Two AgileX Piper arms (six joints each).
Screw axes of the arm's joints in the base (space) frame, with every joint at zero. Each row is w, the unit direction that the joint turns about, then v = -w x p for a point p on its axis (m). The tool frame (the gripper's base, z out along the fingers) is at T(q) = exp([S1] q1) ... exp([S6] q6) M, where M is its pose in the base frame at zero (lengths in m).
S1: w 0 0 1 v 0 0 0
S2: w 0 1 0 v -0.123 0 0
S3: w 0 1 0 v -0.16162 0 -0.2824
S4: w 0.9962 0 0.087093 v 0 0.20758 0
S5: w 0 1 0 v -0.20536 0 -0.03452
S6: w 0.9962 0 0.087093 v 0 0.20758 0
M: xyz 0.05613 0 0.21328 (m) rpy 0 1.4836 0 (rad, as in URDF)
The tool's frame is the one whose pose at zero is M.
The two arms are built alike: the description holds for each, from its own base.
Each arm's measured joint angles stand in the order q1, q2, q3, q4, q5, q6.
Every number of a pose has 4 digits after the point. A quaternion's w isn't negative.
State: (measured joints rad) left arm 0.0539 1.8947 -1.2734 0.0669 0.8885 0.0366; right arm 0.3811 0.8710 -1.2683 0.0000 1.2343 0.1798
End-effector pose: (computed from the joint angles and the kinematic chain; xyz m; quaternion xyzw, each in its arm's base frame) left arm 0.3662 0.0245 0.1798 0.0105 0.9968 0.0308 0.0727; right arm 0.1169 0.0468 0.4381 -0.0921 0.9123 0.1105 0.3835
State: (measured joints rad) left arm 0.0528 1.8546 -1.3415 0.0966 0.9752 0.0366; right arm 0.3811 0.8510 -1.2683 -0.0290 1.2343 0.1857
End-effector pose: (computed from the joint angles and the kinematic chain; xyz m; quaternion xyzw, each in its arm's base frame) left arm 0.3682 0.0267 0.2103 0.0155 0.9954 0.0459 0.0827; right arm 0.1119 0.0422 0.4406 -0.0878 0.9086 0.1003 0.3959
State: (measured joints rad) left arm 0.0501 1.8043 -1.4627 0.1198 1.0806 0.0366; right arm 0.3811 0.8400 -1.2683 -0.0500 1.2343 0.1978
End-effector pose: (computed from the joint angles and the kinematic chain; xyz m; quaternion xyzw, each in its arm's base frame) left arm 0.3716 0.0282 0.2591 0.0151 0.9914 0.0608 0.1149; right arm 0.1093 0.0392 0.4420 -0.0811 0.9067 0.0940 0.4030
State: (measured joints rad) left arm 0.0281 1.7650 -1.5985 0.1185 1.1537 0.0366; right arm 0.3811 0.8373 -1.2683 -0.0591 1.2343 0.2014
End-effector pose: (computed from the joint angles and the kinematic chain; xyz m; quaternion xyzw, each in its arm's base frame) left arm 0.3739 0.0203 0.3094 0.0187 0.9840 0.0628 0.1659; right arm 0.1088 0.0381 0.4423 -0.0790 0.9062 0.0908 0.4053
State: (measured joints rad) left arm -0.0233 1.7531 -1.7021 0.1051 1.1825 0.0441; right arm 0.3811 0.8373 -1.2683 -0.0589 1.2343 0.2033
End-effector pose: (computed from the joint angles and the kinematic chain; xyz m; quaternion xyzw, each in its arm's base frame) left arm 0.3765 0.0001 0.3423 0.0421 0.9753 0.0539 0.2098; right arm 0.1088 0.0381 0.4423 -0.0781 0.9063 0.0913 0.4052
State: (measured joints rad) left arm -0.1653 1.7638 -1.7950 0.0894 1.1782 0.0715; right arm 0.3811 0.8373 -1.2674 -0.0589 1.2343 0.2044
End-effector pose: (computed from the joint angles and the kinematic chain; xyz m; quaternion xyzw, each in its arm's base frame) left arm 0.3789 -0.0556 0.3652 0.1202 0.9591 0.0324 0.2543; right arm 0.1088 0.0382 0.4421 -0.0776 0.9065 0.0914 0.4047
